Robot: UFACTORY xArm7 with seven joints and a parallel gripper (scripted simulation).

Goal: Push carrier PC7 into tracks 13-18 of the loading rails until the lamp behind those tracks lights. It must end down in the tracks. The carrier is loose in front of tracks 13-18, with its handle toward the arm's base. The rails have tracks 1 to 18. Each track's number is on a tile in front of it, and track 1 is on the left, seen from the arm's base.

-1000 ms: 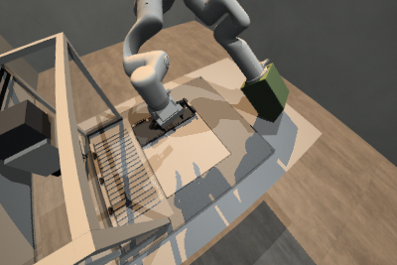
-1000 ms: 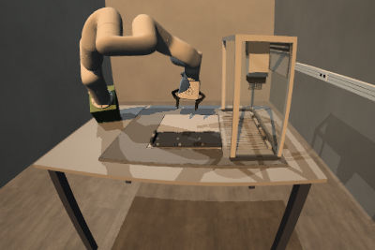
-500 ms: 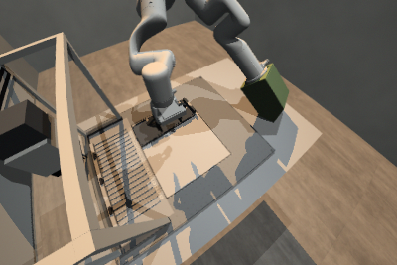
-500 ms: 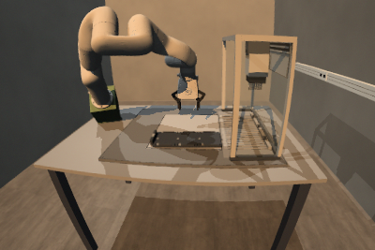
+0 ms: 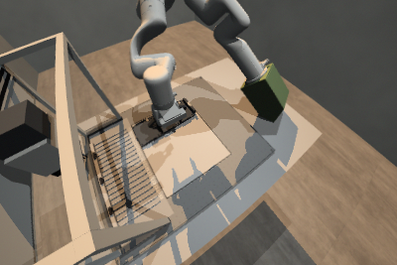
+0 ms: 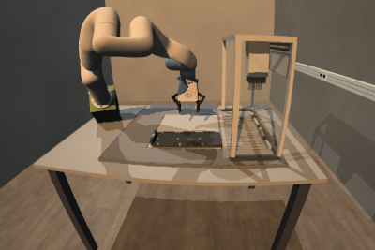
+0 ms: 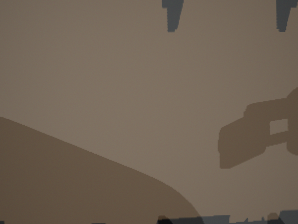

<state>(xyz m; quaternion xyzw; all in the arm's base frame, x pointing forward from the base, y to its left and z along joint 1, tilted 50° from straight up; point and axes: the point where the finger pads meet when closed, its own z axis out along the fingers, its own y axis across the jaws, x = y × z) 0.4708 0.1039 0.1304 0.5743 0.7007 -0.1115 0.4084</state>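
The carrier PC7 is 110 mm to the right of my hand and 100 mm below it.
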